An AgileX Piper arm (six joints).
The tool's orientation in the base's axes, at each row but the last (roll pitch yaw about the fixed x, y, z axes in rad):
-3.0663 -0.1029 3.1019
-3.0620 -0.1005 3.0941
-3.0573 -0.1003 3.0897
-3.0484 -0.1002 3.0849
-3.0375 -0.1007 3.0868
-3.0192 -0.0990 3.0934
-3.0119 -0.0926 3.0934
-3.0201 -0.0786 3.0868
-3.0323 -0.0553 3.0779
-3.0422 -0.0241 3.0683
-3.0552 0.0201 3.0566
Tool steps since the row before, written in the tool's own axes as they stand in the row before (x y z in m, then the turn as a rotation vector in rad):
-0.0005 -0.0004 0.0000 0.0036 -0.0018 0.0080
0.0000 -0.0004 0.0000 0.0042 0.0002 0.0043
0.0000 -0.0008 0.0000 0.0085 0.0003 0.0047
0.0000 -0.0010 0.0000 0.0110 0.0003 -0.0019
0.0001 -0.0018 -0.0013 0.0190 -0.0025 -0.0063
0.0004 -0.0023 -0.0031 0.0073 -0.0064 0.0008
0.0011 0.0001 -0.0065 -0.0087 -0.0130 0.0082
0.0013 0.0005 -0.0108 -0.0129 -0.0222 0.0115
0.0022 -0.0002 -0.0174 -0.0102 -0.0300 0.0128
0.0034 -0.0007 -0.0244 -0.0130 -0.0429 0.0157
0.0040 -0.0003 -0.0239 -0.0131 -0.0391 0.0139
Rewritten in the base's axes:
0.0005 -0.0004 0.0000 -0.0045 -0.0022 -0.0074
0.0000 -0.0004 0.0000 -0.0046 0.0001 -0.0039
0.0000 -0.0008 0.0001 -0.0089 0.0004 -0.0038
0.0000 -0.0010 0.0001 -0.0107 0.0011 0.0030
0.0000 -0.0017 0.0015 -0.0183 -0.0008 0.0084
-0.0002 -0.0019 0.0034 -0.0076 -0.0061 0.0007
-0.0005 0.0010 0.0065 0.0074 -0.0143 -0.0072
-0.0004 0.0018 0.0107 0.0109 -0.0241 -0.0097
-0.0011 0.0018 0.0174 0.0077 -0.0318 -0.0100
-0.0027 0.0019 0.0244 0.0094 -0.0451 -0.0117
-0.0043 0.0021 0.0238 0.0099 -0.0411 -0.0102

